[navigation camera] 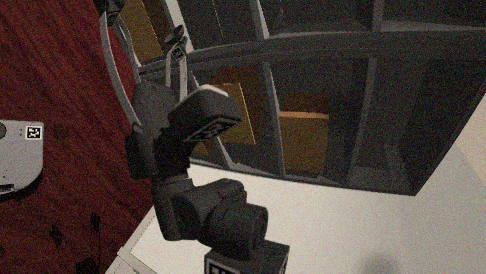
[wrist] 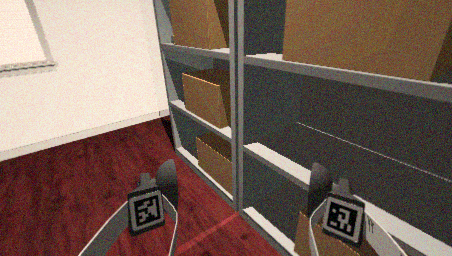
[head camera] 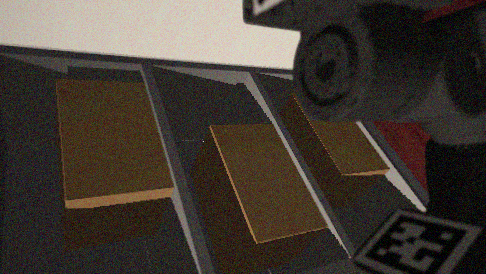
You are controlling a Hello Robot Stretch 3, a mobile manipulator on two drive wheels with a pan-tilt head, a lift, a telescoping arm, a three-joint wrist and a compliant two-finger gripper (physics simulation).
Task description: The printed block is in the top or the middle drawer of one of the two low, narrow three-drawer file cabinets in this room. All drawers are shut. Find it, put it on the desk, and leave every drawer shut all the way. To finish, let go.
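Frame: origin at the robot's base, x ahead, y left, z up, level; metres.
Seen in the pictures: gripper, fingertip midpoint: (navigation camera: 147, 8).
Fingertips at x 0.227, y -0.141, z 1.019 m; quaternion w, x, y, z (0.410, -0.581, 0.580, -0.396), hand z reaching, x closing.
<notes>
A point is followed by its place in that frame.
My gripper (navigation camera: 145, 20) @(x 0.227, y -0.141, z 1.019 m) (wrist: 241, 180) @(x 0.227, y -0.141, z 1.019 m) is open, with its fingertips wide apart and no thing between them. In the wrist view it is in front of an open shelf unit (head camera: 169, 125) @(x -0.012, y -1.563, z 0.813 m) (navigation camera: 325, 47) @(x 0.450, y -0.761, z 1.242 m) (wrist: 237, 100); the right fingertip overlaps a shelf board there. In the head camera view my dark wrist covers the upper right and the fingers do not show. The printed block, the desk and the two file cabinets with their drawers do not show in any of the current views.
Brown boxes (head camera: 115, 140) @(x 0.033, y -1.102, z 1.125 m) (navigation camera: 305, 145) @(x 0.020, y -1.113, z 1.138 m) (wrist: 370, 35) stand on the shelves. A white wall (wrist: 100, 60) with a window is at the left of the wrist view, above dark red floor (wrist: 75, 200). My base (navigation camera: 20, 155) @(x -0.101, y -0.084, z 0.161 m) shows at the left of the navigation view.
</notes>
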